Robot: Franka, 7 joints.
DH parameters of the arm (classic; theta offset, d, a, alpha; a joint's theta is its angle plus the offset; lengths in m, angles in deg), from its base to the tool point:
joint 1: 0 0.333 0 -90
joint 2: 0 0 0 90
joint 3: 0 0.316 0.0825 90
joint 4: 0 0 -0.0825 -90
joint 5: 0 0.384 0 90
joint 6: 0 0 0.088 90
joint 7: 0 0.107 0 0
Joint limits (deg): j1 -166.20..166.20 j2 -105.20..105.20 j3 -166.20..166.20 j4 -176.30..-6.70 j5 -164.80..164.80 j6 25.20..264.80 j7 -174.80..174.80
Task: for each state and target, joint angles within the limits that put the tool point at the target. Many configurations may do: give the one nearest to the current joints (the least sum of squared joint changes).
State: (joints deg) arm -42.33 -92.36 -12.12 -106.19 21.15 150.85 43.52
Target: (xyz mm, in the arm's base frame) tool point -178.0 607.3 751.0
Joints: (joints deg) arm -58.35 -105.20 17.58 -84.42 19.28 154.31 43.52
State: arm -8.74 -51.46 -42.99 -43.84 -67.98 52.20 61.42
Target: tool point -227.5 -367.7 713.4
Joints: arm -5.79 -53.42 -49.22 -80.47 -54.65 33.55 61.42
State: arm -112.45 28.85 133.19 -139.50 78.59 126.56 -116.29
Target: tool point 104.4 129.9 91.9
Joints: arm -103.58 -16.76 151.97 -172.70 78.20 124.36 -116.29
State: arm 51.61 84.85 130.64 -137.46 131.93 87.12 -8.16
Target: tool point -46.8 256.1 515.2
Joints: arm 9.97 105.20 102.48 -172.42 123.82 53.01 -8.16
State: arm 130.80 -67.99 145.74 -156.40 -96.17 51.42 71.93
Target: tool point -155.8 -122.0 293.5
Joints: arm 135.26 -68.22 139.08 -176.30 -73.50 39.43 71.93
